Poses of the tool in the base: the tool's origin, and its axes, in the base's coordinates. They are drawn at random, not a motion.
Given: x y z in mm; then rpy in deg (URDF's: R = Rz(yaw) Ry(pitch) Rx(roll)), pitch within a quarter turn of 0, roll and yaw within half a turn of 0.
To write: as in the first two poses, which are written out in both.
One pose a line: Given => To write
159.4, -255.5, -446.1, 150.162, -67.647, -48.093 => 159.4, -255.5, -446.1, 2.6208, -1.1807, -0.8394
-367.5, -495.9, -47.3, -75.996, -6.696, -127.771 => -367.5, -495.9, -47.3, -1.3264, -0.1169, -2.2300
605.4, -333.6, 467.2, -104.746, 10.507, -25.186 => 605.4, -333.6, 467.2, -1.8282, 0.1834, -0.4396
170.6, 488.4, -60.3, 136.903, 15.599, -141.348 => 170.6, 488.4, -60.3, 2.3894, 0.2723, -2.4670
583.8, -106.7, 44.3, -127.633, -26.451, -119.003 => 583.8, -106.7, 44.3, -2.2276, -0.4617, -2.0770
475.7, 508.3, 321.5, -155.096, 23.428, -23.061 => 475.7, 508.3, 321.5, -2.7069, 0.4089, -0.4025
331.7, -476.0, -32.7, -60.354, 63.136, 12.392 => 331.7, -476.0, -32.7, -1.0534, 1.1019, 0.2163
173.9, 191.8, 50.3, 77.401, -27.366, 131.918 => 173.9, 191.8, 50.3, 1.3509, -0.4776, 2.3024
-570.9, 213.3, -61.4, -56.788, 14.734, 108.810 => -570.9, 213.3, -61.4, -0.9911, 0.2572, 1.8991
